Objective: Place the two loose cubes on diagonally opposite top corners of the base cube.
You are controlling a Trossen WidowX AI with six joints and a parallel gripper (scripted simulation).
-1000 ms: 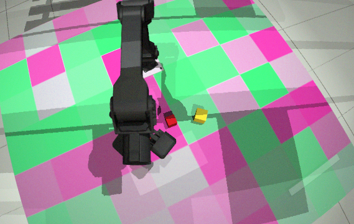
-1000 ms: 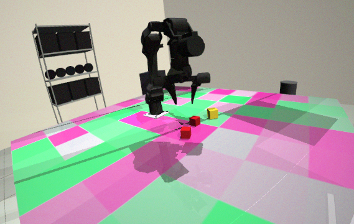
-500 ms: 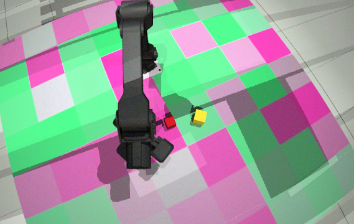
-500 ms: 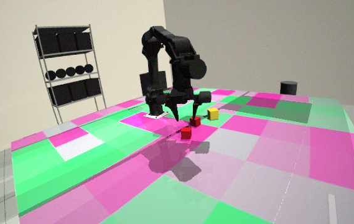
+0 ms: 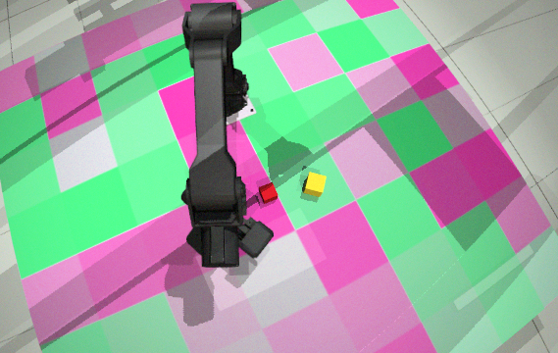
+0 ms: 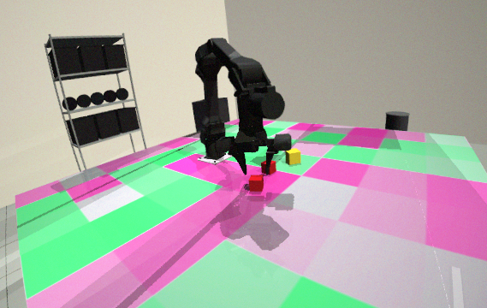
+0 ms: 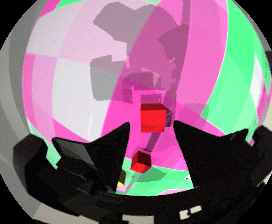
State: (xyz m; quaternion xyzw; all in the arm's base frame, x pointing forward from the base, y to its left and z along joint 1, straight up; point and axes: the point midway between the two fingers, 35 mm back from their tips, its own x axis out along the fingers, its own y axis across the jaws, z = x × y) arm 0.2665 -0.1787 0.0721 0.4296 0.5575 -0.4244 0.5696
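Now: gripper tip 3 cm above the red cube. Also, from my gripper tip: yellow cube (3 cm ahead, 21 cm to the left, 2 cm below).
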